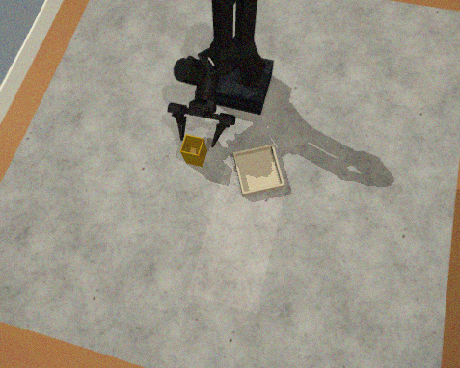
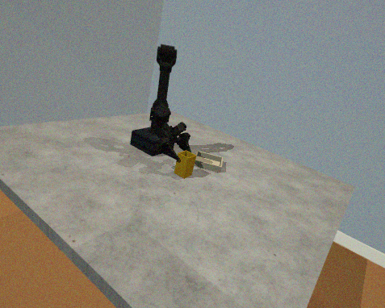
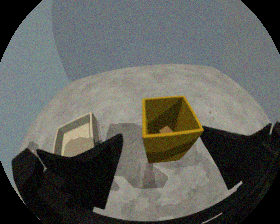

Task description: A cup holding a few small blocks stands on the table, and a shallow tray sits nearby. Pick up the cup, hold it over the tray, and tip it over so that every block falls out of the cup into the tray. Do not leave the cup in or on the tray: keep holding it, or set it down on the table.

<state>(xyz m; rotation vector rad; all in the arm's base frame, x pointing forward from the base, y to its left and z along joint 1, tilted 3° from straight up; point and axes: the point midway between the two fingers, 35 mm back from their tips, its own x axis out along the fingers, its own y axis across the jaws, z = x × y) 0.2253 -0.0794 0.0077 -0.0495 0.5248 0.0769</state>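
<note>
Right now my gripper tip is 20 mm short of the tan block, 10 mm to the left of it and 30 mm above it. The rest, counted from my gripper tip: square yellow cup 10 mm ahead, 10 mm to the right, 50 mm below.
</note>
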